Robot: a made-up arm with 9 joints. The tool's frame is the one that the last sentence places.
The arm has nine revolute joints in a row. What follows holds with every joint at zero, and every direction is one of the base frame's. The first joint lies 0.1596 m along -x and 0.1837 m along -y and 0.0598 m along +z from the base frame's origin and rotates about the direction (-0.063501, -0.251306, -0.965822), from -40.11 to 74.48 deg. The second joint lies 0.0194 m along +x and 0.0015 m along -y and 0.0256 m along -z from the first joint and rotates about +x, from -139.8 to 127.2 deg. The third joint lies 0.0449 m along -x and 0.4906 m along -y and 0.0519 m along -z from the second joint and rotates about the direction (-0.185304, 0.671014, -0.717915), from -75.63 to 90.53 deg. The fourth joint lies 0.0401 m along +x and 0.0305 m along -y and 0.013 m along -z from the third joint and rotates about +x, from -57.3 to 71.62 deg. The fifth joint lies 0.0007 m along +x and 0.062 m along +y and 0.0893 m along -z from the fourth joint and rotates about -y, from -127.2 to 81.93 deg. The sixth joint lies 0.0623 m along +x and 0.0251 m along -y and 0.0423 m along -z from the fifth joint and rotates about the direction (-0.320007, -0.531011, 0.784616), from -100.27 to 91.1 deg. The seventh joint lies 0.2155 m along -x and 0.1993 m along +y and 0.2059 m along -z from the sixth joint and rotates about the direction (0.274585, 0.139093, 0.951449), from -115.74 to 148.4 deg. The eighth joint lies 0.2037 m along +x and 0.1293 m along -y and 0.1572 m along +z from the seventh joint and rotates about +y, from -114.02 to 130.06 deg. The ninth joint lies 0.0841 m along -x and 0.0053 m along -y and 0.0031 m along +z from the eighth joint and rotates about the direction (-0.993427, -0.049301, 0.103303), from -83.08 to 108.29 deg. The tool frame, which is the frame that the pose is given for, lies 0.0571 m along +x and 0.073 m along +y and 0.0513 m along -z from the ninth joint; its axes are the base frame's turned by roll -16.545, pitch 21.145 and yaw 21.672 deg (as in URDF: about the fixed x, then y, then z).
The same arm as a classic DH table. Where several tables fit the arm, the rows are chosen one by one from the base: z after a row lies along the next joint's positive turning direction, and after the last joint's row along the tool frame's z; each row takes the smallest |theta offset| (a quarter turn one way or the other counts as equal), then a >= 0, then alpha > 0; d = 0 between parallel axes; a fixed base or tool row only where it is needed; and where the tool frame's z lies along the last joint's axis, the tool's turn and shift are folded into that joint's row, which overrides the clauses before.
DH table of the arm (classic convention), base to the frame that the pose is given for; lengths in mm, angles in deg. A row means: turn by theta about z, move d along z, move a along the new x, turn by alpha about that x. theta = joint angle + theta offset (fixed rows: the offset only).
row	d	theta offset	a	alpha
base (fixed)	869.1	-14.18	-109.7	164.98
joint 1	863.2	76.29	-5	93.64
joint 2	-79.9	57.65	393.9	-100.68
joint 3	-313.8	0	31.2	100.68
joint 4	38.7	46.93	89.3	90
joint 5	2.4	-67.81	-41.7	57.93
joint 6	-173.5	-49.15	265.2	54.21
joint 7	40.4	40.33	-152.1	82
joint 8	-159.6	79.84	-5.6	92.83
joint 9	16.4	-67.06	-81.9	-98.15
tool (fixed)	-14.5	112.39	0	0
Joint limits (deg, base to tool): -40.11..74.48 -139.8..127.2 -75.63..90.53 -57.3..71.62 -127.2..81.93 -100.27..91.1 -115.74..148.4 -114.02..130.06 -83.08..108.29

